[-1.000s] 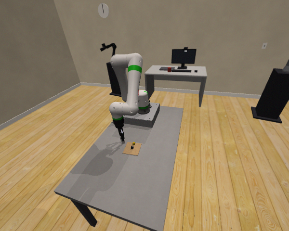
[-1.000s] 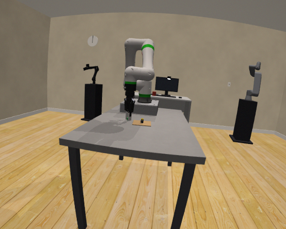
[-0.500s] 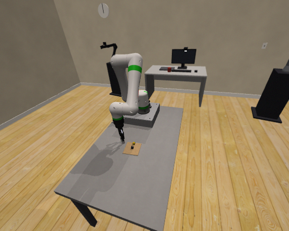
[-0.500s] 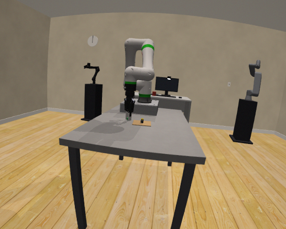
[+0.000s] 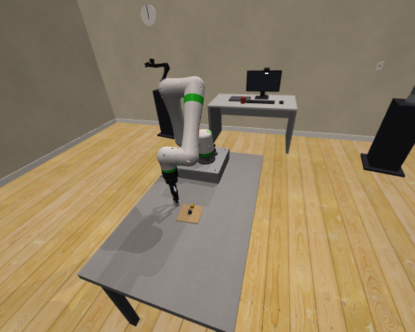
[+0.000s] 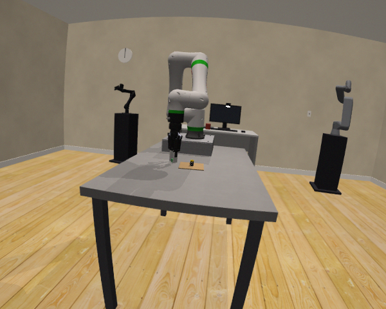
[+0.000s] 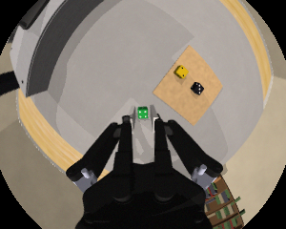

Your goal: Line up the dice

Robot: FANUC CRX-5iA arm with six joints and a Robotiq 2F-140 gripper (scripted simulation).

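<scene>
The green die is 2 cm below my hand. From my hand the other things lie so: tan mat 13 cm to the left, 3 cm below, 3 cm ahead; then black die 13 cm to the left, 3 cm ahead, 2 cm below; then yellow die 11 cm to the left, 2 cm below, 2 cm behind.
</scene>
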